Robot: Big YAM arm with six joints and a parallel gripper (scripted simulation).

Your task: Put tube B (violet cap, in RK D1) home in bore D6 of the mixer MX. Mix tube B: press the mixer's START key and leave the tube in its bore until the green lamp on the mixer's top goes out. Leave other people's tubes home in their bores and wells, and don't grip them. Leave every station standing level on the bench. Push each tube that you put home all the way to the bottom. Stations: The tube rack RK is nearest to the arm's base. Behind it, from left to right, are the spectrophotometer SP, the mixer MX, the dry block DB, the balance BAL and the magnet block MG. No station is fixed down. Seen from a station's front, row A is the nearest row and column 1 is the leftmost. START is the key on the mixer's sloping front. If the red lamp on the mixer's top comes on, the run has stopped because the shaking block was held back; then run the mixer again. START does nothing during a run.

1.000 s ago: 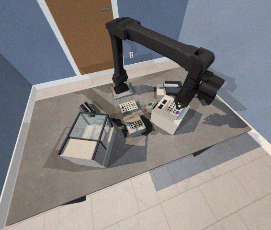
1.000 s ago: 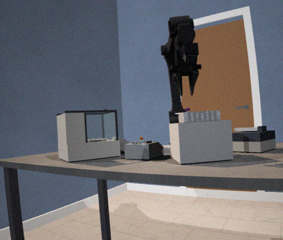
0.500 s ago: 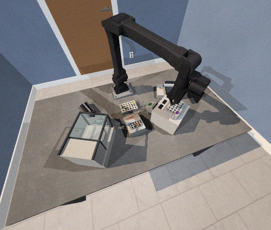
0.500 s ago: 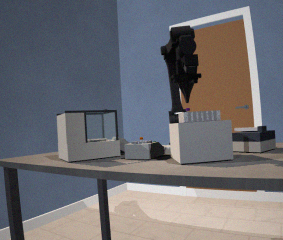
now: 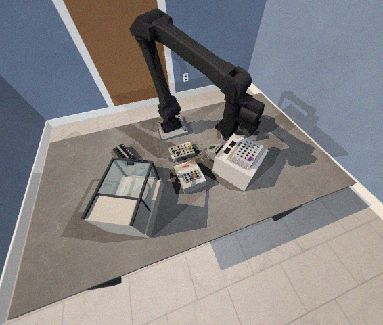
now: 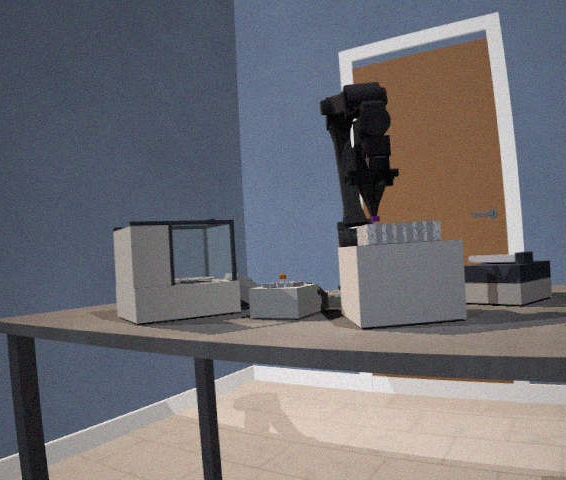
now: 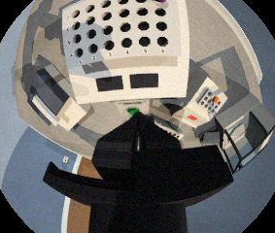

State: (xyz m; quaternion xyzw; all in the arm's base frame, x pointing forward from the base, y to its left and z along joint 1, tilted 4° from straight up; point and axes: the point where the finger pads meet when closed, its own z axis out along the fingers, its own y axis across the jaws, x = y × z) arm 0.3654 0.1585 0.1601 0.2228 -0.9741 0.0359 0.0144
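Right now the green start key is 70 mm behind my hand, 20 mm to the right of it and 120 mm below it. Also, from my hand: tube B (130 mm ahead, 40 mm to the left, 30 mm below); then yellow-capped tube (140 mm behind, 120 mm to the right, 160 mm below); then shaking block (90 mm ahead, 70 mm to the left, 40 mm below).
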